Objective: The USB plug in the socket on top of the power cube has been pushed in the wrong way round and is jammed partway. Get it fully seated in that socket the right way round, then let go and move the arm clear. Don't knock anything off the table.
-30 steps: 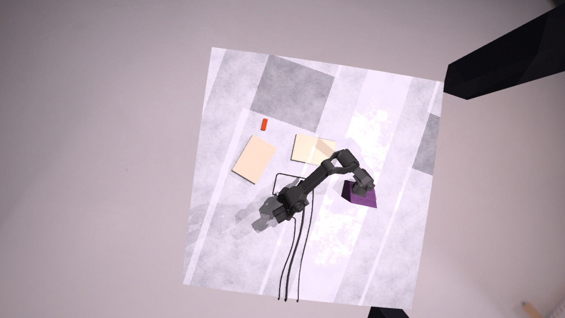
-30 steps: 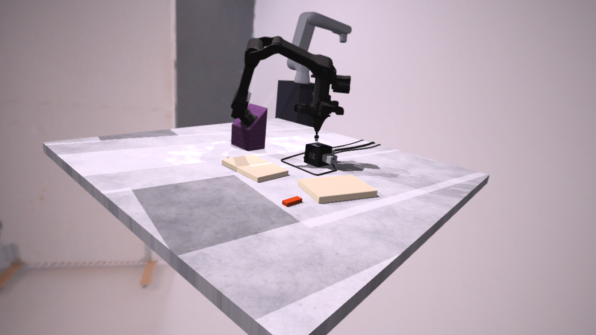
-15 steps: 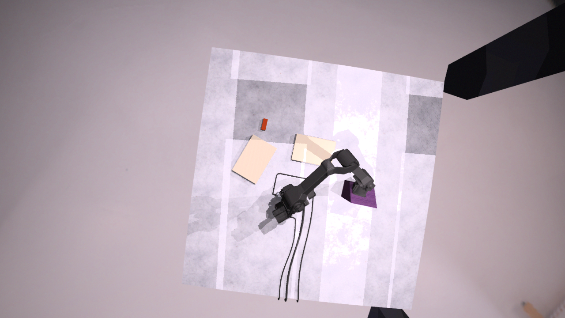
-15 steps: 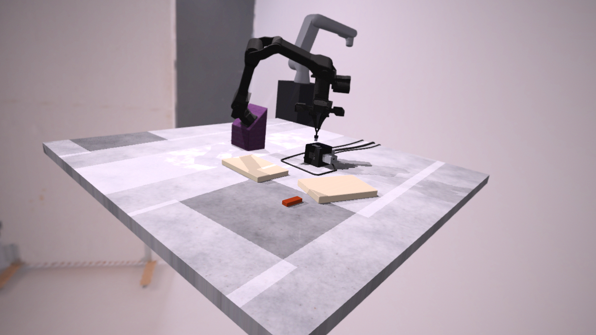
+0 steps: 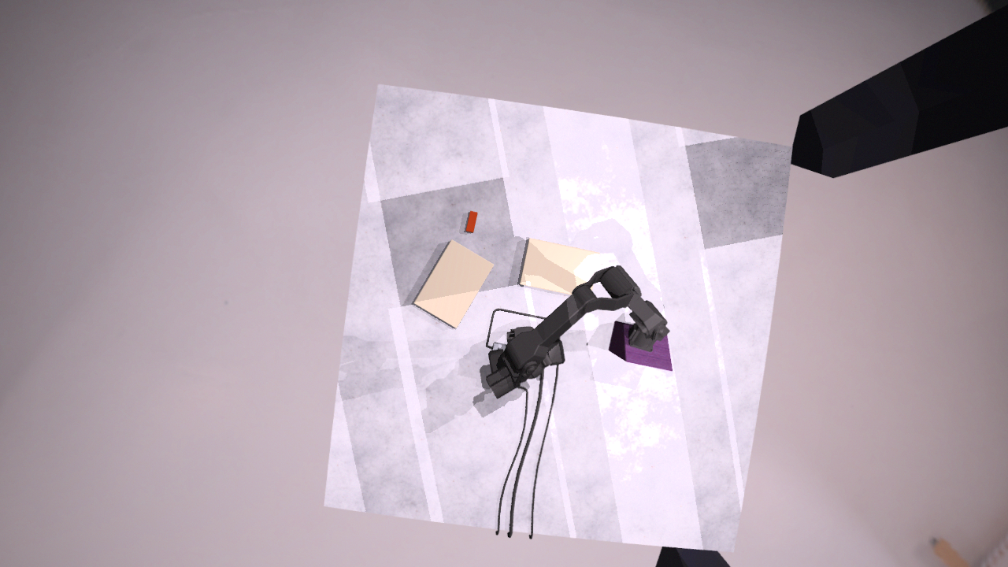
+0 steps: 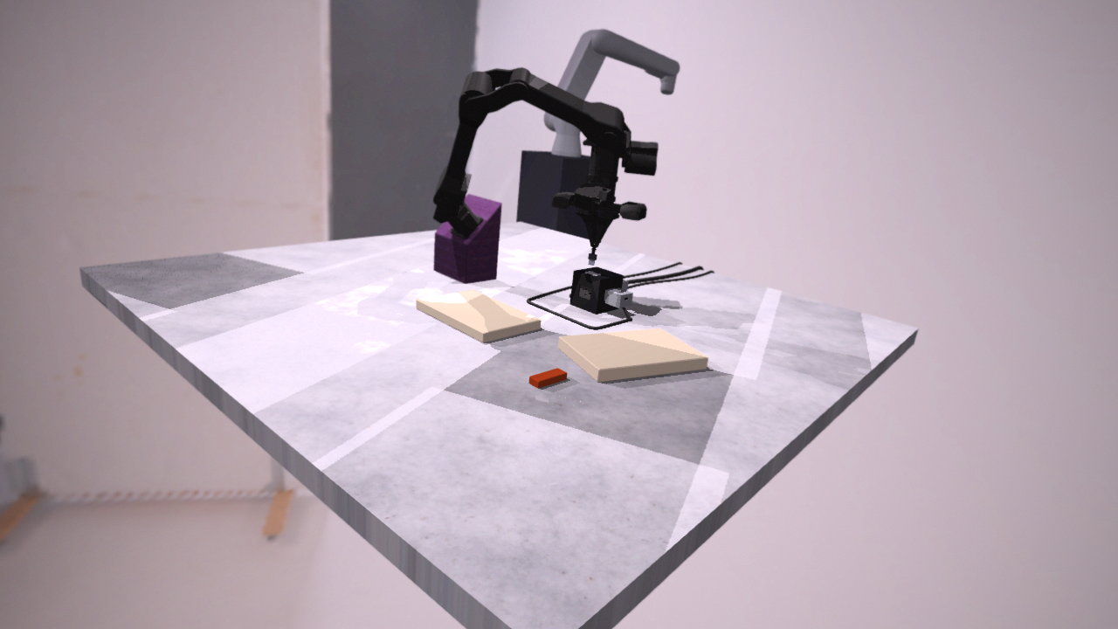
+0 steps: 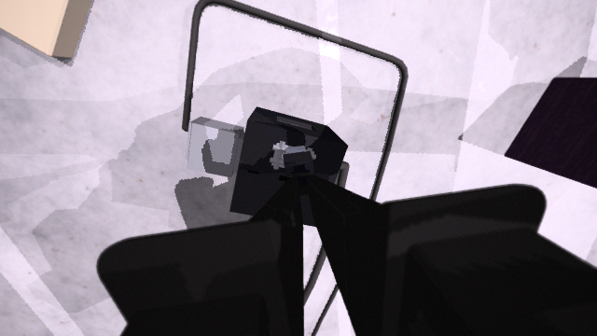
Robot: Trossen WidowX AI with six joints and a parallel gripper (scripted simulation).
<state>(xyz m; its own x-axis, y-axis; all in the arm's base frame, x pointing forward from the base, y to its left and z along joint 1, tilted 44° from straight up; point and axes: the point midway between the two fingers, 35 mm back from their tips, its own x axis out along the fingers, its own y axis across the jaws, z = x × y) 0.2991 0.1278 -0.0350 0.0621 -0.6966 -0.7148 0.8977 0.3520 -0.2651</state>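
Now: the dark USB plug 2 cm below my gripper tip. The rest, counted from my gripper tip: silver-rimmed socket (7 cm below, 1 cm to the left); red block (31 cm to the right, 24 cm ahead, 13 cm below).
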